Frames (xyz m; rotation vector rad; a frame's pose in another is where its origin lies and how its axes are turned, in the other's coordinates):
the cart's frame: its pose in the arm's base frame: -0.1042 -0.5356 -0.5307 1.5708 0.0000 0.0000
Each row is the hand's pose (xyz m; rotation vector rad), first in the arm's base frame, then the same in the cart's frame.
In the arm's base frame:
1: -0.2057 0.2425 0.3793 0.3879 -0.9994 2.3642
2: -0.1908 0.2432 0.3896 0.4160 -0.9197 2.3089
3: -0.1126 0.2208 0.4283 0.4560 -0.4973 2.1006
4: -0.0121 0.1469 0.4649 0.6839 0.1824 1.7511
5: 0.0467 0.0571 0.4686 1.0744 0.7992 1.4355
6: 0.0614 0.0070 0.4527 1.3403 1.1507 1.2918
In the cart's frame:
1: -0.1015 0.9100 -0.7781 -0.2366 0.9540 2.3512
2: -0.0866 0.9203 -0.7788 -0.2753 0.9719 2.2589
3: -0.0084 0.9590 -0.7564 -0.4657 1.1345 1.8383
4: 0.0921 0.9956 -0.6825 -0.4759 1.3473 1.0931
5: 0.1509 0.9993 -0.5927 -0.1578 1.4822 0.4220
6: 0.1656 0.9834 -0.5426 0.1341 1.5566 0.0899

